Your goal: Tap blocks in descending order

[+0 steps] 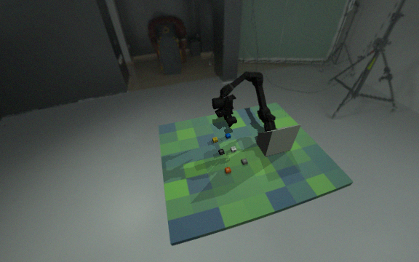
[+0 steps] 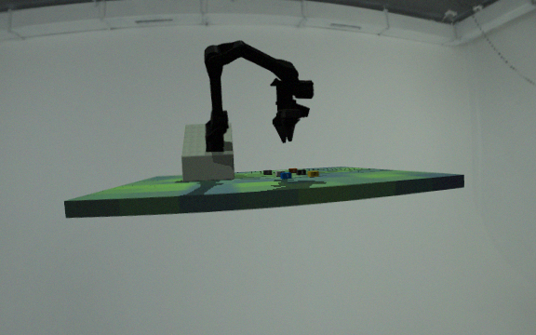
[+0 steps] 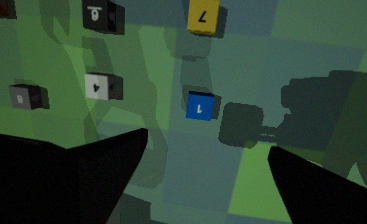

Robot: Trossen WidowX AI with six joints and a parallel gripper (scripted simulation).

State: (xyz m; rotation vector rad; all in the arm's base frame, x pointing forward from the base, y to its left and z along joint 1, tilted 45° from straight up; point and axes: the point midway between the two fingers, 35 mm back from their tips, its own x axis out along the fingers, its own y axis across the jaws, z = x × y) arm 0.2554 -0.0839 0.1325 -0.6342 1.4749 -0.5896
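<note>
Now: the orange block 9 cm ahead of my gripper tip, 30 cm to the left of it and 12 cm below it. Also, from my gripper tip: blue block: 1 cm behind, 1 cm to the left, 12 cm below; then white block: 14 cm to the left, 12 cm below; then yellow block: 10 cm ahead, 2 cm to the left, 12 cm below.
</note>
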